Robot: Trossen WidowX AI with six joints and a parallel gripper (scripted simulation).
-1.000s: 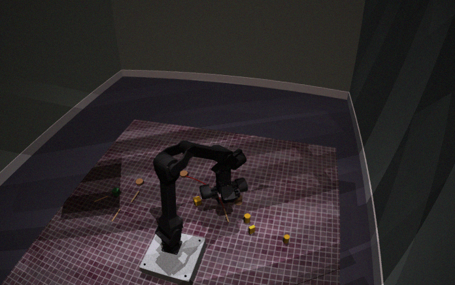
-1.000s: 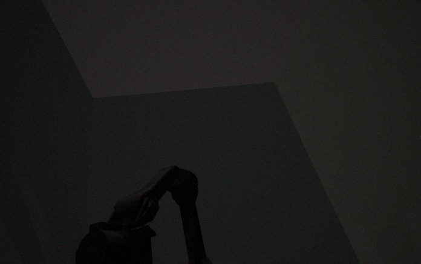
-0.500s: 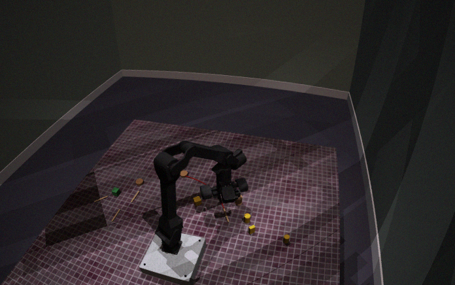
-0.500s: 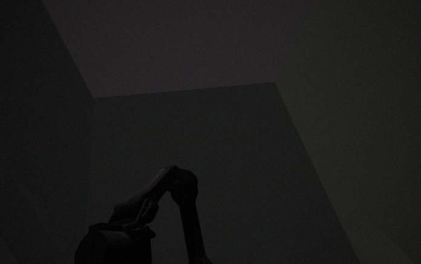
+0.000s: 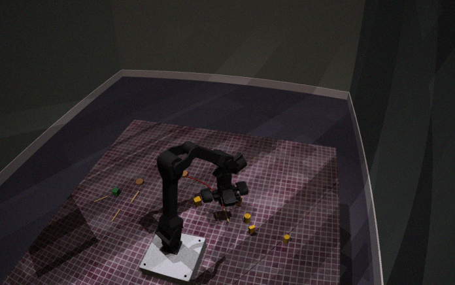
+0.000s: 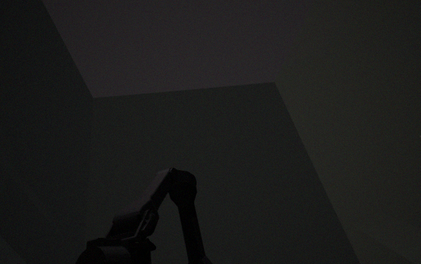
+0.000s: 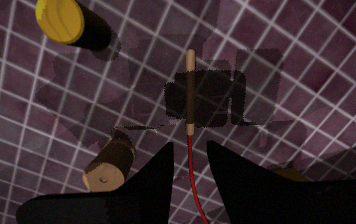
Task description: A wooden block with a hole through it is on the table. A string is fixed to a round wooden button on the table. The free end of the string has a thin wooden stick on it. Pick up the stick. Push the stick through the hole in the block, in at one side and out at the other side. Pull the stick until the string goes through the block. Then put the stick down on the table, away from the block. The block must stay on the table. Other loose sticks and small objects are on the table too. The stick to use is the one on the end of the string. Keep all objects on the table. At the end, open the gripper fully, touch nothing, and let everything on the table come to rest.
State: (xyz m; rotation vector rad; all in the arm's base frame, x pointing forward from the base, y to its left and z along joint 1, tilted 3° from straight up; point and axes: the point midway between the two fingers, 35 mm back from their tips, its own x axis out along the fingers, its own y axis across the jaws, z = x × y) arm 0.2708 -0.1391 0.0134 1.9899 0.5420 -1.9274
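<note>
Right now the thin wooden stick is 20 mm behind my gripper tip, 10 mm to the right of it and 30 mm below it. The rest, counted from my gripper tip: round wooden button (170 mm ahead, 250 mm to the left, 30 mm below); then yellow wooden block (10 mm ahead, 130 mm to the left, 20 mm below); then wooden cylinder (60 mm ahead, 50 mm to the right, 20 mm below).
</note>
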